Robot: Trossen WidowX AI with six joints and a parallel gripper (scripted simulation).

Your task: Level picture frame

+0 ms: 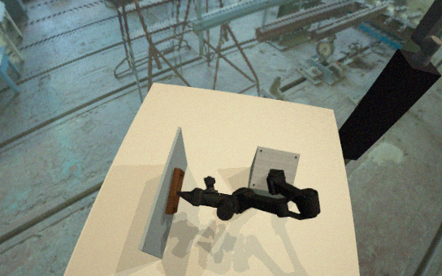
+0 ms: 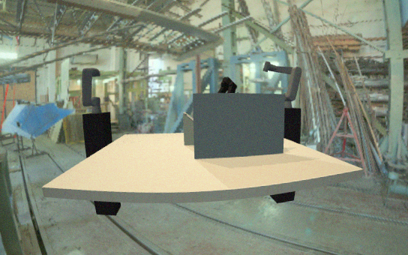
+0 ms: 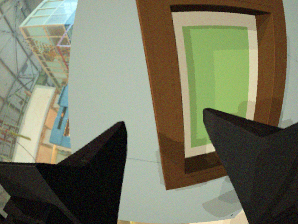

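Now: the brown wooden picture frame 30 mm ahead of my gripper tip, 20 mm to the right of it and 50 mm below it. Round my gripper tip: grey wall panel: 40 mm ahead, 10 mm to the right, 70 mm below.
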